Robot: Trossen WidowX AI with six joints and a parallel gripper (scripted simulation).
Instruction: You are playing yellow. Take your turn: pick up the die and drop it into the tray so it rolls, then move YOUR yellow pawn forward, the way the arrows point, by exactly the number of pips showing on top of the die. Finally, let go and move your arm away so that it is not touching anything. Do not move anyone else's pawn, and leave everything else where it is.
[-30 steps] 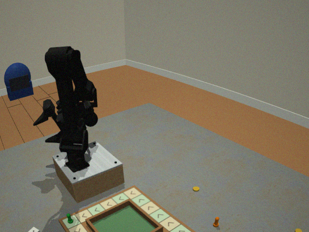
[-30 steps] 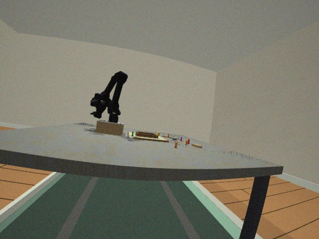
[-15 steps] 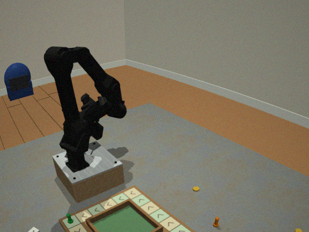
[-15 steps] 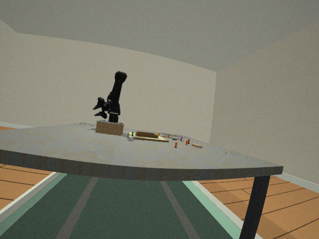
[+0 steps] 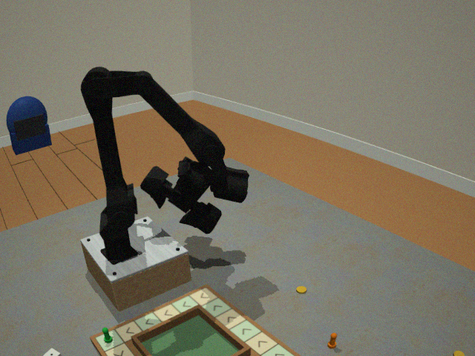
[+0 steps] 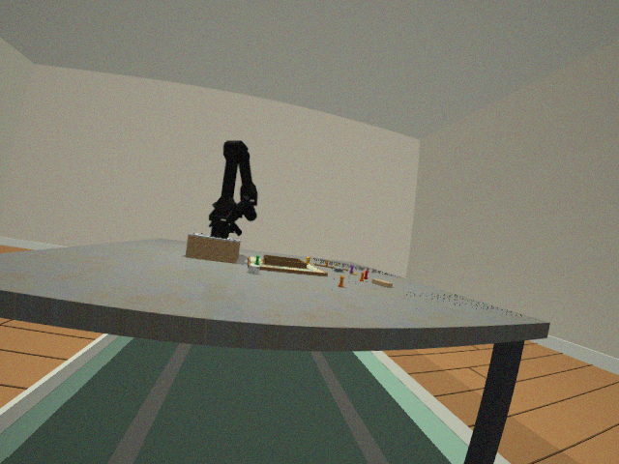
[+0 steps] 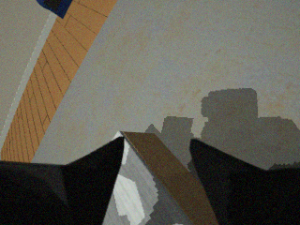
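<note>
The die lies 170 mm ahead of my gripper tip, 410 mm to the right of it and 90 mm below it. The rest, counted from my gripper tip: green felt tray: 310 mm ahead, 190 mm to the right, 100 mm below; then green pawn: 190 mm ahead, 290 mm to the right, 80 mm below; then yellow pawn: 430 mm ahead, 120 mm to the right, 80 mm below.
</note>
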